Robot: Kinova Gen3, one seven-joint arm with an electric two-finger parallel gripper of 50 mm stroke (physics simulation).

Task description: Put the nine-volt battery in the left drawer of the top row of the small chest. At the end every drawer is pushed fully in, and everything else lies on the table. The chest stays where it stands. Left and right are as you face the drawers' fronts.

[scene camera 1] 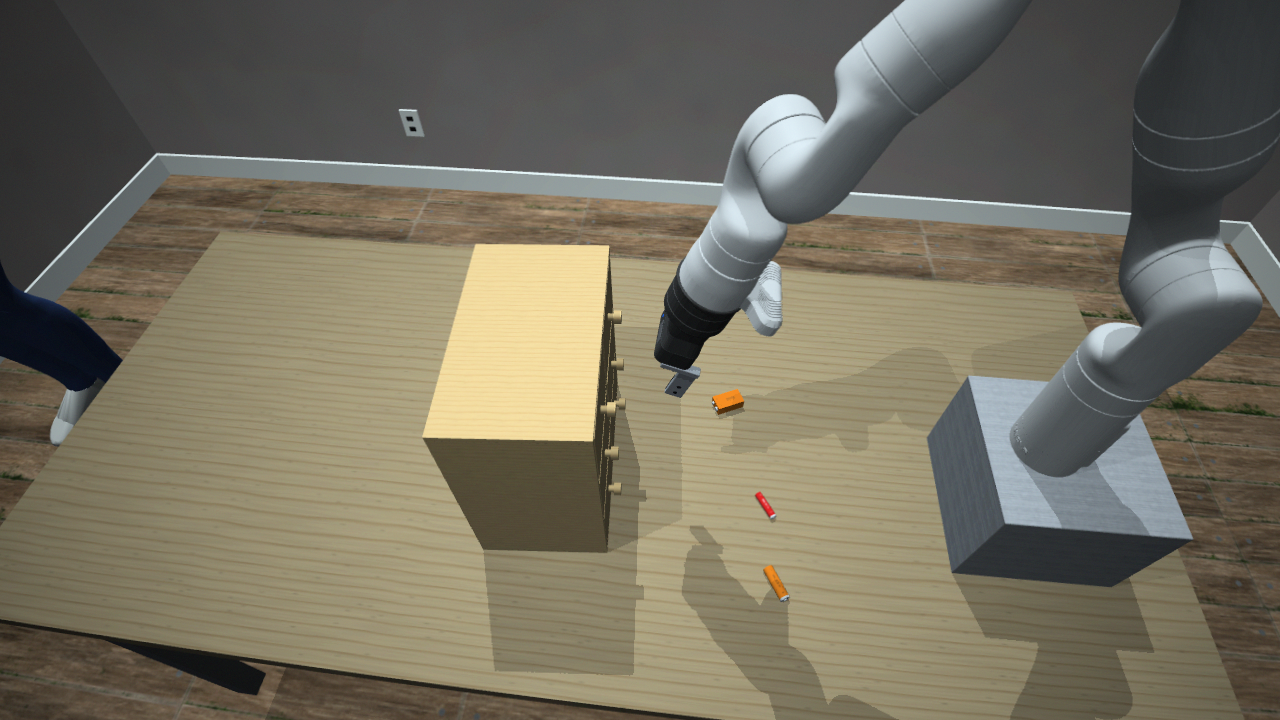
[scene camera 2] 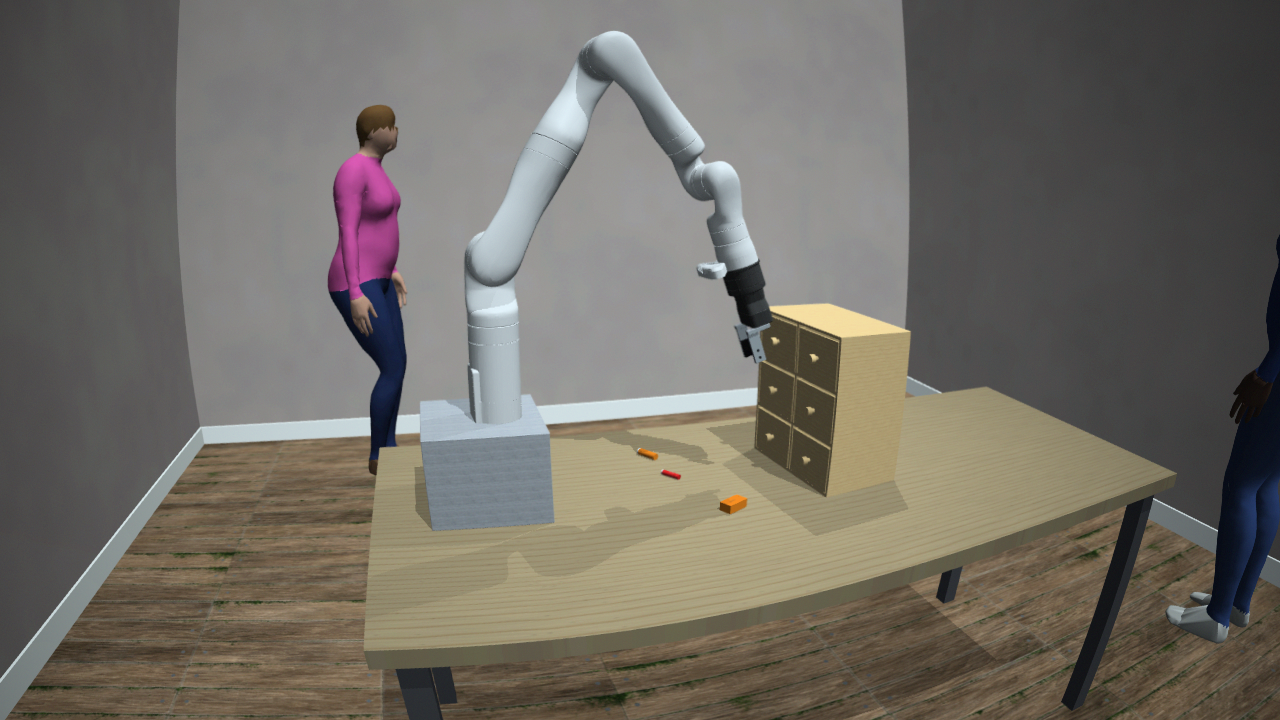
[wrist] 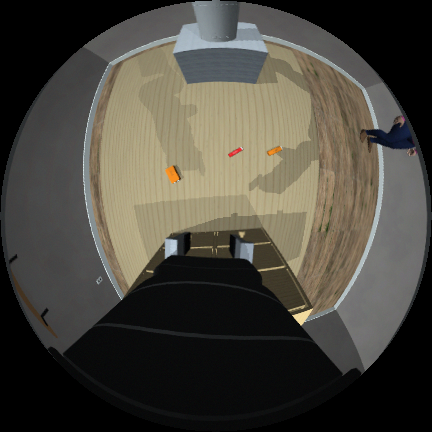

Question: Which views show the gripper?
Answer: Scene camera 1, scene camera 2 and the wrist view: all of them.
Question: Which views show the small chest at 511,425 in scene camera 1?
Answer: Scene camera 1, scene camera 2 and the wrist view: all of them.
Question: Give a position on a small chest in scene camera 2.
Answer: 873,358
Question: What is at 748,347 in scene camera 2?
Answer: The gripper.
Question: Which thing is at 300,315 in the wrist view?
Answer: A small chest.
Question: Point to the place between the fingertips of the gripper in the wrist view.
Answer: At 209,241
